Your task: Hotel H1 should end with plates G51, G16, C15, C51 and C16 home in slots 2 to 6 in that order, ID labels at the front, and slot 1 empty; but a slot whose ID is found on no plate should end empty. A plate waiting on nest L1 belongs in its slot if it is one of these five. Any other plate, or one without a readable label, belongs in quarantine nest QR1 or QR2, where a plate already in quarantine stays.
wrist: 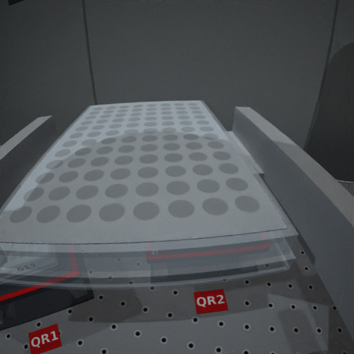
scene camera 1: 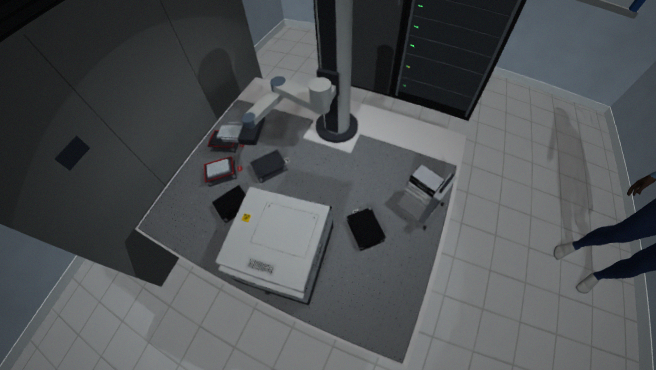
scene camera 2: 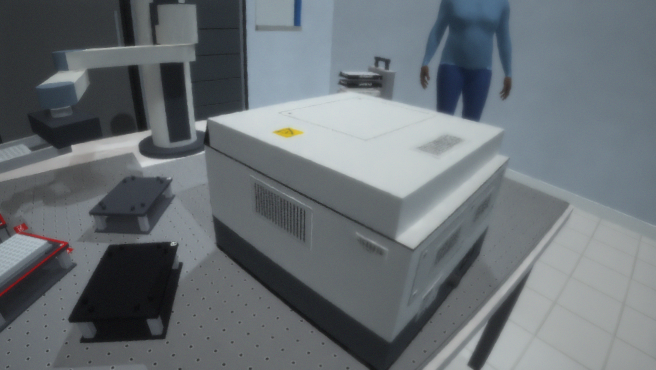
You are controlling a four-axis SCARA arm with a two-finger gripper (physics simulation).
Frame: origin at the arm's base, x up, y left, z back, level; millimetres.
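Where they show: gripper, fingertip midpoint: (scene camera 1: 225,131); arm's base, origin of the base link: (scene camera 1: 336,126) (scene camera 2: 176,145).
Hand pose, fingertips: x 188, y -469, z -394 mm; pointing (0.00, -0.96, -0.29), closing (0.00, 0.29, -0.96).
Each offset is from my fingertips to the top centre of the thing. "spot": to the spot under its first point.
My gripper (scene camera 1: 230,132) (wrist: 143,125) is shut on a white well plate, held level above the red-rimmed nest QR2 {dx -119, dy -92, dz +26 mm} (scene camera 1: 212,144). The plate's near side in the wrist view shows no readable label. QR2's red rim shows through the plate's clear lower edge; a gap remains between them. A plate marked G15 {dx -111, dy +14, dz -161 mm} (scene camera 1: 218,167) (wrist: 25,267) sits in red-rimmed nest QR1 {spot: dx -110, dy -18, dz -215 mm} (scene camera 1: 205,173) (wrist: 77,265). Hotel H1 (scene camera 1: 439,198) (scene camera 2: 389,82) stands at the table's right with stacked plates (scene camera 1: 427,177) (scene camera 2: 360,75); their IDs and slots cannot be read.
A large white instrument {dx +80, dy +552, dz -408 mm} (scene camera 1: 280,230) (scene camera 2: 350,150) stands mid-table. A dark grey nest {dx -115, dy +254, dz -28 mm} (scene camera 1: 269,165) (scene camera 2: 135,196) and a black nest {dx -115, dy +192, dz -299 mm} (scene camera 1: 230,202) (scene camera 2: 127,282) lie near QR1. Another black nest {dx -120, dy +847, dz -162 mm} (scene camera 1: 366,229) lies between instrument and hotel. A tall dark cabinet (scene camera 1: 100,100) borders the quarantine side.
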